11 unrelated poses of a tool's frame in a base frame.
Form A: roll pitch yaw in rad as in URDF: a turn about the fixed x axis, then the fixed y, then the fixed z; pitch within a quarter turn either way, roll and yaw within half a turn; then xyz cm.
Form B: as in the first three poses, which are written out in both.
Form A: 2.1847 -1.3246 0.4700 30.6 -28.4 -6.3
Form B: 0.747 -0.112 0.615 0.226 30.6 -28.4 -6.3
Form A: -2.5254 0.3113 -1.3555 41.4 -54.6 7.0
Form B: -0.704 0.627 -0.073 0.326 41.4 -54.6 7.0
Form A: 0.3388 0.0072 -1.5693 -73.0 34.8 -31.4
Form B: 0.122 -0.117 -0.697 0.697 -73.0 34.8 -31.4
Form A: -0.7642 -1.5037 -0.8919 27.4 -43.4 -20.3
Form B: -0.519 -0.454 -0.522 0.502 27.4 -43.4 -20.3
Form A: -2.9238 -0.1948 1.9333 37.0 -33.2 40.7
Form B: -0.553 -0.820 0.034 0.141 37.0 -33.2 40.7
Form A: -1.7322 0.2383 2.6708 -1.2 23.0 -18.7
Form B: -0.251 -0.718 0.647 0.062 -1.2 23.0 -18.7
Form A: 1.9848 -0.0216 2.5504 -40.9 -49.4 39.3
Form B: 0.250 0.799 0.526 0.151 -40.9 -49.4 39.3
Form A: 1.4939 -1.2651 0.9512 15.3 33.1 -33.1
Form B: 0.686 -0.135 0.628 0.342 15.3 33.1 -33.1
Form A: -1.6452 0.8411 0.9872 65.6 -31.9 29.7
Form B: -0.721 -0.072 0.558 0.405 65.6 -31.9 29.7
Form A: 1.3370 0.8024 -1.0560 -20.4 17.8 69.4
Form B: 0.647 -0.023 -0.573 0.502 -20.4 17.8 69.4
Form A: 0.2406 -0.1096 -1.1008 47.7 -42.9 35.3
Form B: 0.074 -0.109 -0.513 0.848 47.7 -42.9 35.3
